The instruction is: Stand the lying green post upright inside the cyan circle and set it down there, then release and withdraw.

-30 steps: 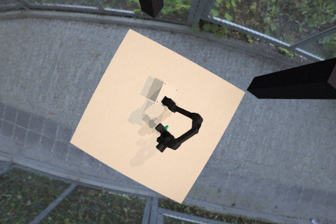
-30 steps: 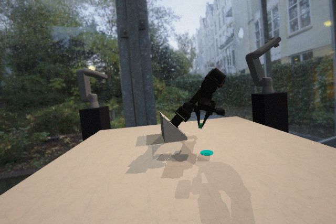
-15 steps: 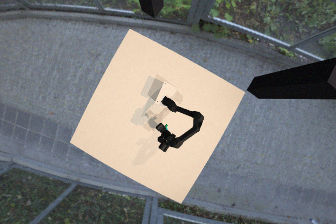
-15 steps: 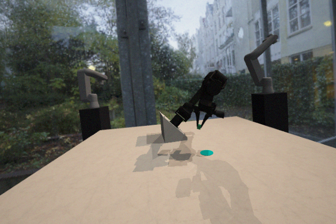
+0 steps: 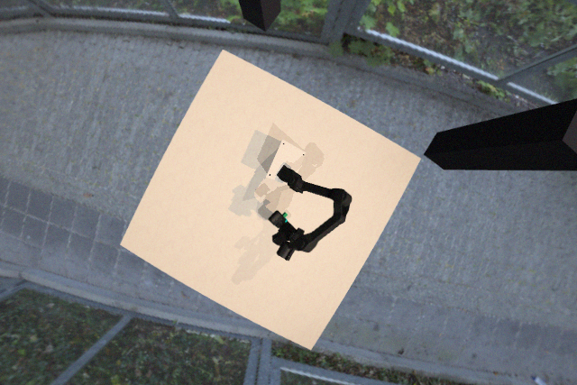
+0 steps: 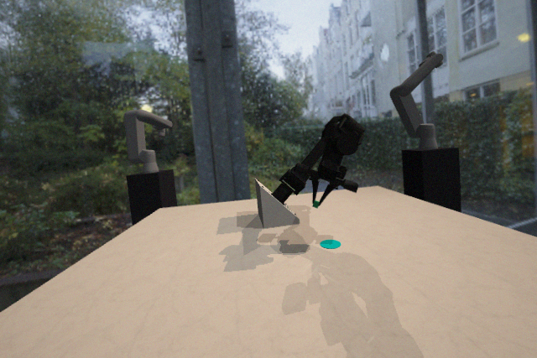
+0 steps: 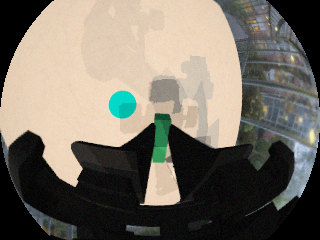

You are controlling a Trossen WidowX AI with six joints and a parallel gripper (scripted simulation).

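The cyan circle lies 11 cm below my gripper tip, 3 cm to the left of it and 2 cm ahead of it. The rest, counted from my gripper tip: green post (2 cm behind).
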